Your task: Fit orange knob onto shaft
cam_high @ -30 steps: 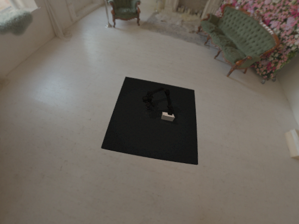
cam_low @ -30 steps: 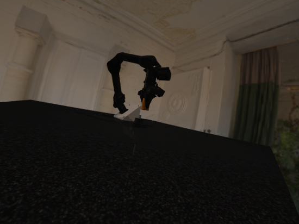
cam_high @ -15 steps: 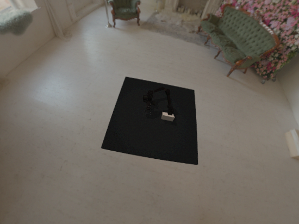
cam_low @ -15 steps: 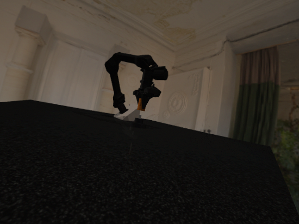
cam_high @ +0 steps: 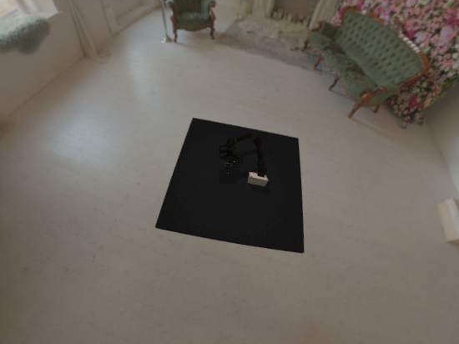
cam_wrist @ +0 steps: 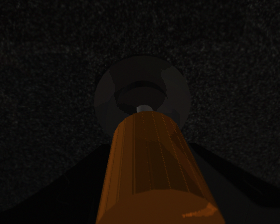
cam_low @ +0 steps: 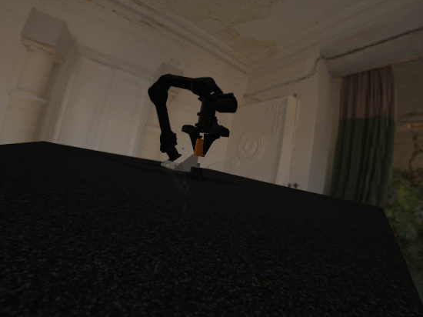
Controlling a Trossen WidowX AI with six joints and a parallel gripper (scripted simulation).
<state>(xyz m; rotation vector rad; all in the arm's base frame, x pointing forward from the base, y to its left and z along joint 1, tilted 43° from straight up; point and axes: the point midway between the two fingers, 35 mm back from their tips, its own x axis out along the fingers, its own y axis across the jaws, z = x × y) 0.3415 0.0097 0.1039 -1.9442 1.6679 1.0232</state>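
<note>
My gripper tip is 3 cm below the orange knob. From my gripper tip the other things lie so: dark round pedestal (6 cm below).
</note>
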